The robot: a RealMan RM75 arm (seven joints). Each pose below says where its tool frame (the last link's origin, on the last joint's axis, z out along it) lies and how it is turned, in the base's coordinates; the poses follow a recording.
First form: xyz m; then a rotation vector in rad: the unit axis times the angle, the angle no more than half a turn.
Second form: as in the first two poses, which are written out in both.
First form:
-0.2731 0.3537 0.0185 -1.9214 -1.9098 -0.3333
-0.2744 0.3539 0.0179 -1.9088 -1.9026 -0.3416
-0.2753 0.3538 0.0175 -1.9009 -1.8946 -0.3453
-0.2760 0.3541 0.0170 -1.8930 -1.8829 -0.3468
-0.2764 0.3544 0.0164 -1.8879 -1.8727 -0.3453
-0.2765 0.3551 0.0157 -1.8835 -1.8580 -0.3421
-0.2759 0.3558 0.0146 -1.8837 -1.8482 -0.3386
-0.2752 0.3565 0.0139 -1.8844 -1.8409 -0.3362
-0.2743 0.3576 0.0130 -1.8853 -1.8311 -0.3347
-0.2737 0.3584 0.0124 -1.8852 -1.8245 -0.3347
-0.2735 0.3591 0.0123 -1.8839 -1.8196 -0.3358
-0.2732 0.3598 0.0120 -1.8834 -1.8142 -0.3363
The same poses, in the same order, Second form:
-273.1 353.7 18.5 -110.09 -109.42 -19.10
-274.4 353.9 17.9 -109.37 -109.01 -19.57
-275.3 353.8 17.5 -108.91 -108.55 -19.78
-276.0 354.1 17.0 -108.46 -107.88 -19.87
-276.4 354.4 16.4 -108.17 -107.30 -19.78
-276.5 355.1 15.7 -107.92 -106.46 -19.60
-275.9 355.8 14.6 -107.93 -105.89 -19.40
-275.2 356.5 13.9 -107.97 -105.48 -19.26
-274.3 357.6 13.0 -108.02 -104.91 -19.18
-273.7 358.4 12.4 -108.01 -104.54 -19.18
-273.5 359.1 12.3 -107.94 -104.26 -19.24
-273.2 359.8 12.0 -107.91 -103.95 -19.27

